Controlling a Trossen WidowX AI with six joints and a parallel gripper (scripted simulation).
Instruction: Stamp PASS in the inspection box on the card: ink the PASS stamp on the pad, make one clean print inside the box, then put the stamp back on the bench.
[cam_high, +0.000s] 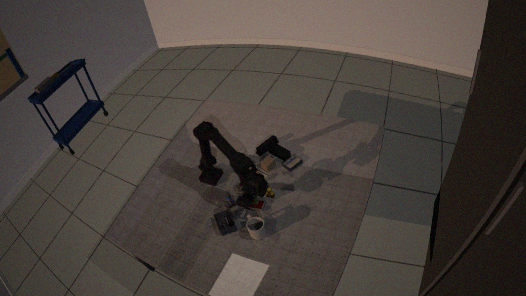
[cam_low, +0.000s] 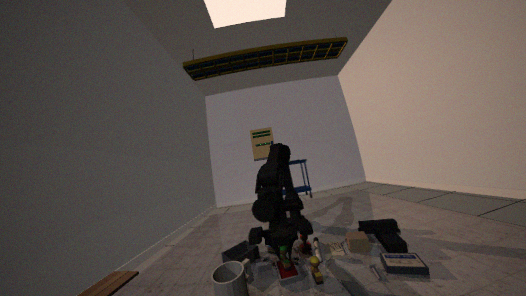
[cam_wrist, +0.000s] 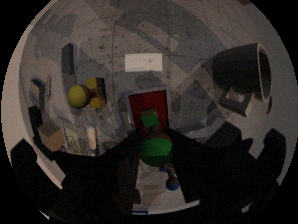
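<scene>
Now: gripper tip 4 cm above the red ink pad. Also, from my gripper tip: yellow-knobbed stamp (3 cm ahead, 8 cm to the left, 3 cm below); blue-knobbed stamp (11 cm behind, 5 cm to the right, 2 cm below); green-knobbed stamp (right at my gripper tip).
</scene>
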